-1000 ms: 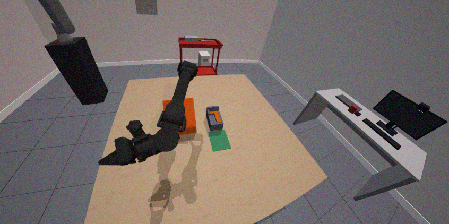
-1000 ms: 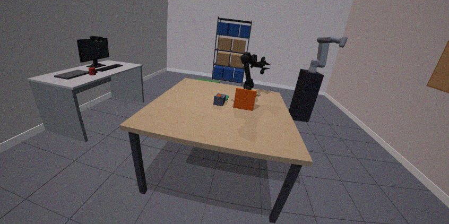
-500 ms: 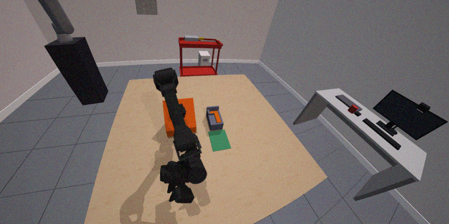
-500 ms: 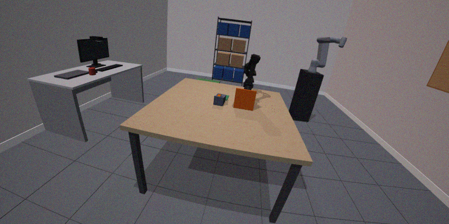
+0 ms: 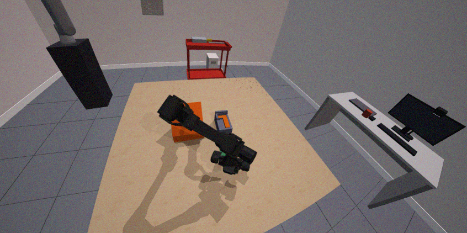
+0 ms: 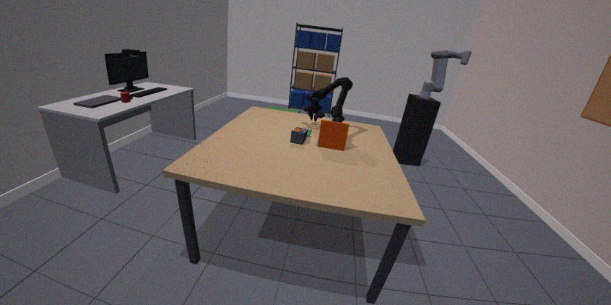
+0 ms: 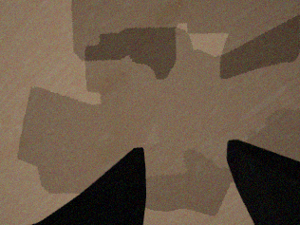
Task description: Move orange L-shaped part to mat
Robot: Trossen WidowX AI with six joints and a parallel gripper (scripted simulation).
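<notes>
Right now the orange L-shaped part is 330 mm to the left of my gripper tip and 100 mm ahead of it. Round my gripper tip: green mat: 170 mm to the left, 70 mm ahead, 60 mm below.
</notes>
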